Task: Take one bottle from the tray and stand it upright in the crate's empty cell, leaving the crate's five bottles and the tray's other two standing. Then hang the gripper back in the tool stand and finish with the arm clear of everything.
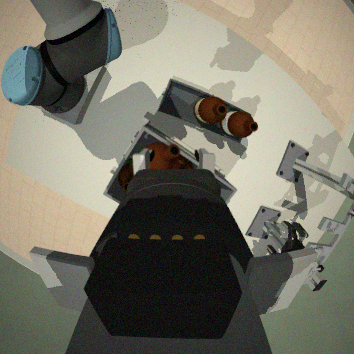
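Seen in the pictures: arm's base, origin of the base link: [60, 87].
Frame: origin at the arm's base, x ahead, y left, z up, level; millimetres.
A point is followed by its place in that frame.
My gripper [174, 161] is open, its two pale fingers wide apart above the crate [114, 193] {x 306, y -139, z 101 mm}. A brown bottle [161, 157] {x 347, y 9, z 155 mm} in the crate shows between and below the fingers, its neck pointing up to the right. Another brown bottle [125, 178] {x 312, y -95, z 86 mm} shows at the crate's left, and part of one more behind the right finger. The gripper body hides most of the crate, so its cells cannot be counted. The tray [176, 103] {x 322, y 137, z -48 mm} lies beyond the crate, with two brown bottles [209, 110] {x 392, y 158, z 69 mm} [238, 124] {x 476, y 178, z 66 mm} standing side by side in its right part; its left part holds none.
The tool stand has two grey base plates [292, 159] {x 794, y 252, z -42 mm} [263, 222] {x 875, y -18, z -42 mm} at the right, with rails reaching to the right edge. A dark tool [294, 237] {x 779, y 36, z 195 mm} is at the stand's lower part. The arm's own base and blue-capped joints [22, 75] {x 33, y 17, z 227 mm} fill the upper left.
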